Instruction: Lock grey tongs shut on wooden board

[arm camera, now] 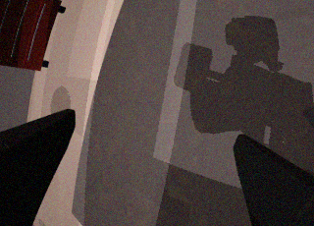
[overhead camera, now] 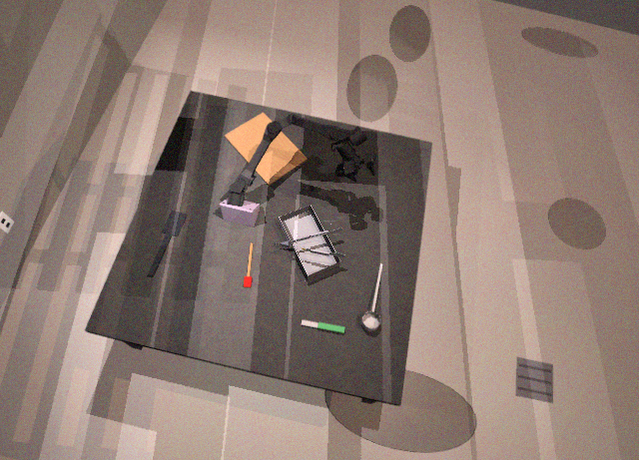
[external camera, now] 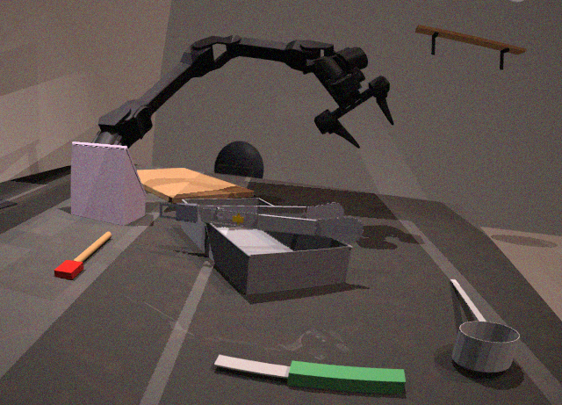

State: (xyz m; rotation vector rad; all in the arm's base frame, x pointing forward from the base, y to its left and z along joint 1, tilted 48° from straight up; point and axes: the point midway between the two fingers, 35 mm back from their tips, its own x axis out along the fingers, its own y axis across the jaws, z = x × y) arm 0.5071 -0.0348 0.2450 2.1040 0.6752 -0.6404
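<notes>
Now: the yellow part 31 cm to the right of my gripper tip, 23 cm behind it and 13 cm below it. Round my gripper tip: grey roasting tin: 25 cm to the right, 21 cm behind, 17 cm below; then red-headed spatula: 46 cm behind, 41 cm to the right, 19 cm below; then wooden board: 47 cm behind, 24 cm to the left, 19 cm below.
</notes>
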